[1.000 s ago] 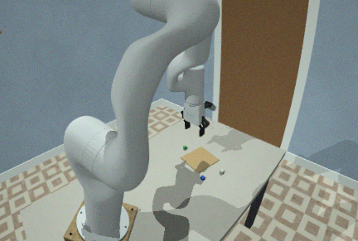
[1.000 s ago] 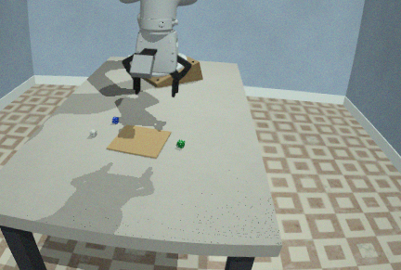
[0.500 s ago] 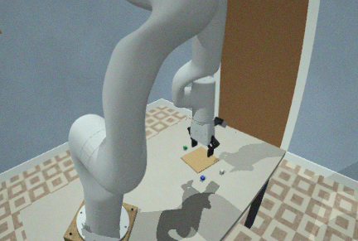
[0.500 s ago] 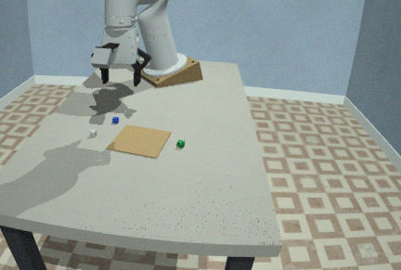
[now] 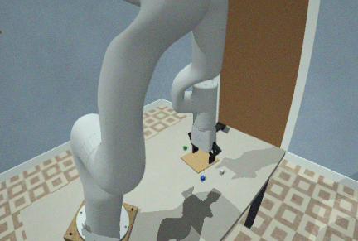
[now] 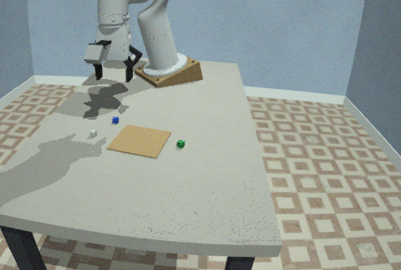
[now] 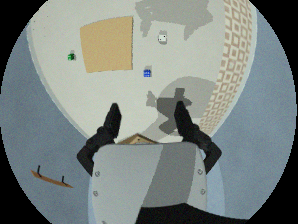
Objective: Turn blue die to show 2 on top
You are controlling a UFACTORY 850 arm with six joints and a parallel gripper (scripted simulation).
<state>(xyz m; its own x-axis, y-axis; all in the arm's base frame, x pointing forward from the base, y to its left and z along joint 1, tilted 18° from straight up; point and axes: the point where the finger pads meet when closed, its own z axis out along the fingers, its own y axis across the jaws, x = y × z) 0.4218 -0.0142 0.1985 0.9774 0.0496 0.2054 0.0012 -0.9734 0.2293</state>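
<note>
The blue die lies 14 cm below my hand. Round my hand: white die 14 cm below, 9 cm ahead, 4 cm to the right; green die 22 cm to the left, 14 cm below, 9 cm ahead; tan mat 15 cm below, 10 cm to the left, 9 cm ahead.
</note>
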